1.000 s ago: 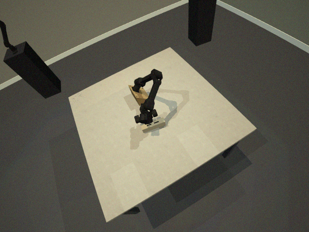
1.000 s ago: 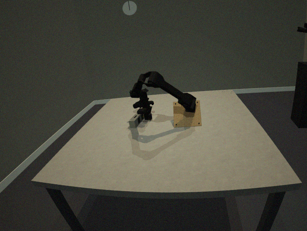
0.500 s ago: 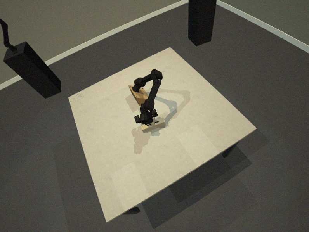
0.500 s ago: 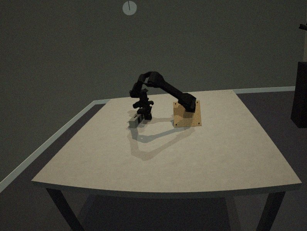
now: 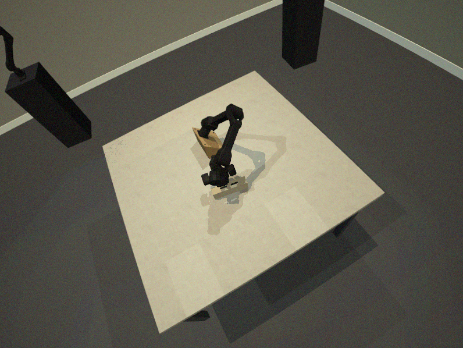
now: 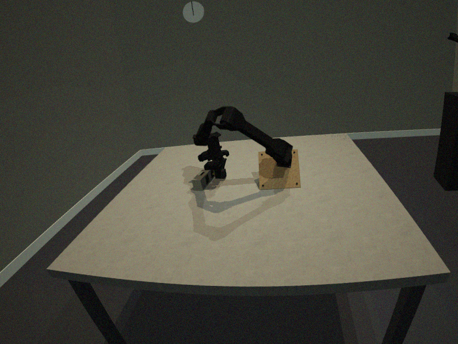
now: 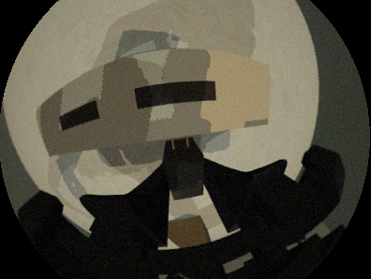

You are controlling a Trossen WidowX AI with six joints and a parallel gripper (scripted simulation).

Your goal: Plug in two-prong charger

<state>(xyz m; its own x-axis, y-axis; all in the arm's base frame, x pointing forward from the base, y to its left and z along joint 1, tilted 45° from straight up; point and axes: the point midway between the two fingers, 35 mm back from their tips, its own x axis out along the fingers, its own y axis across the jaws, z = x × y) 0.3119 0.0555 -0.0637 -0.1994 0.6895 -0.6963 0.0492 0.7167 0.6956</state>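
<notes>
Right now the black two-prong charger is 20 mm ahead of my gripper tip and 10 mm above it.
</notes>
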